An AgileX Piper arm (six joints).
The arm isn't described. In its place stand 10 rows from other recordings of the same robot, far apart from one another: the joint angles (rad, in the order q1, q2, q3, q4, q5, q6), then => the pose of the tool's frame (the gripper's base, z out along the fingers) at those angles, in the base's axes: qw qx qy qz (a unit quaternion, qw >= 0); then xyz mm.
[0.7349, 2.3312, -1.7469, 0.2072, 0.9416, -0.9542] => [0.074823 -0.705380 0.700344 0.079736 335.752 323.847 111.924]
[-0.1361, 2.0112, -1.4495, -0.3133, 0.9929, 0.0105] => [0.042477 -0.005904 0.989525 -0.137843 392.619 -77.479 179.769]
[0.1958, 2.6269, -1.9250, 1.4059, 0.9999, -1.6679] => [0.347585 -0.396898 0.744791 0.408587 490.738 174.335 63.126]
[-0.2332, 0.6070, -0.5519, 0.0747, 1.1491, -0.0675] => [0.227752 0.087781 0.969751 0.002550 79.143 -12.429 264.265]
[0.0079, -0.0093, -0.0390, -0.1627, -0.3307, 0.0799] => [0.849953 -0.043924 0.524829 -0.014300 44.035 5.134 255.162]
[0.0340, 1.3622, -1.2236, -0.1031, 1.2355, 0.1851] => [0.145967 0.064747 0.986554 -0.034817 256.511 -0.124 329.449]
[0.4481, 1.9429, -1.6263, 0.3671, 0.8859, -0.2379] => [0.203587 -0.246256 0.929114 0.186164 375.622 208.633 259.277]
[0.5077, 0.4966, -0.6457, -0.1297, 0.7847, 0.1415] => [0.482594 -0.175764 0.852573 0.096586 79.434 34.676 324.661]
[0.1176, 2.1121, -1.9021, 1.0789, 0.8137, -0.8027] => [0.408132 -0.166007 0.827559 0.347874 478.149 115.196 297.578]
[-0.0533, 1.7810, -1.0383, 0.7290, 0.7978, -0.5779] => [0.135753 -0.016323 0.961339 0.239023 331.477 25.768 178.463]
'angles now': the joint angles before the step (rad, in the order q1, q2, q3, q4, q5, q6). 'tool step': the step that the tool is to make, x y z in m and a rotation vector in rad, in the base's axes. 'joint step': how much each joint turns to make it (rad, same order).
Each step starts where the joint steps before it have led.
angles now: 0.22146, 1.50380, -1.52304, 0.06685, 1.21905, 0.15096
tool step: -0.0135, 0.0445, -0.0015, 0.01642, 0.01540, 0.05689
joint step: 0.15943, 0.00405, 0.00046, -0.02880, -0.00013, 0.11103
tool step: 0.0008, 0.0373, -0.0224, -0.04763, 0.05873, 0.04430
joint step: 0.11912, 0.07094, -0.00064, -0.04988, 0.00222, 0.07817
